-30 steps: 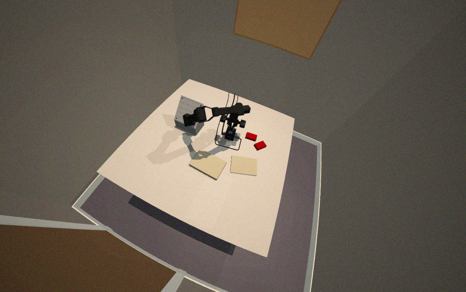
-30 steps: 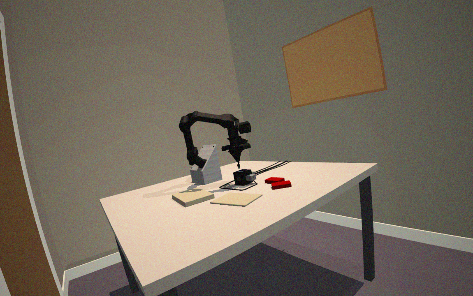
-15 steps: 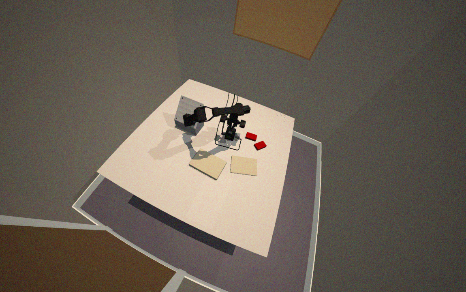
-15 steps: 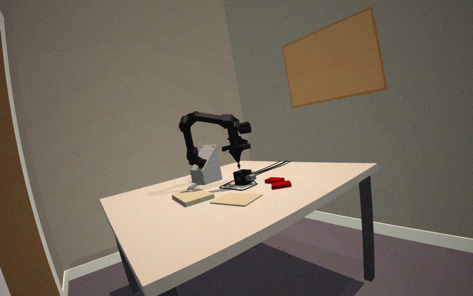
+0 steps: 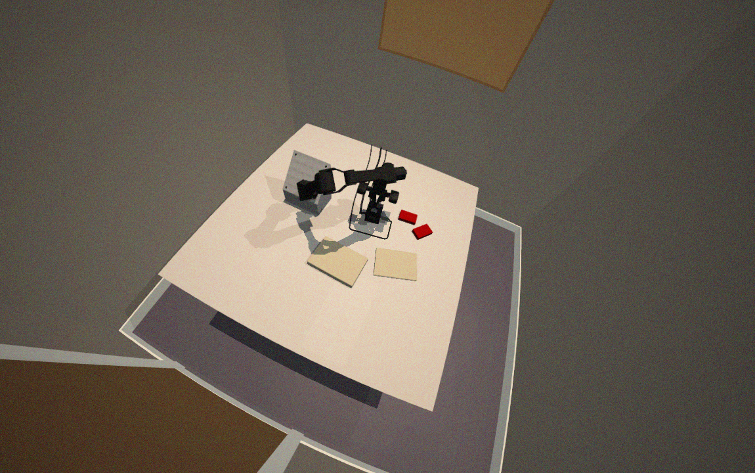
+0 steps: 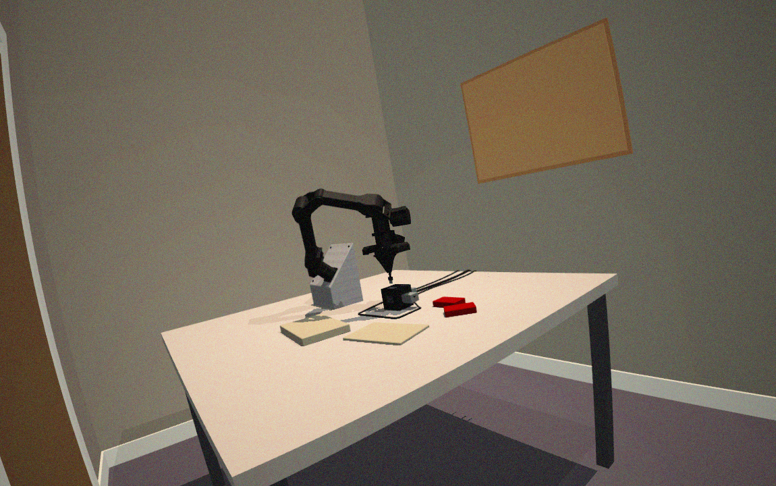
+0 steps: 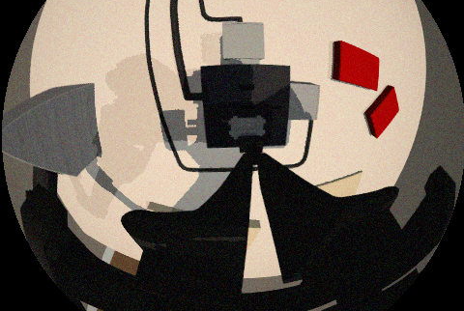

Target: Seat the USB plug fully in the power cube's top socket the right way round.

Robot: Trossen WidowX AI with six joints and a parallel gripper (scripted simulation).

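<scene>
Right now the grey socket is 6 cm below my gripper tip. Also, from my gripper tip: USB plug: 2 cm below.
</scene>
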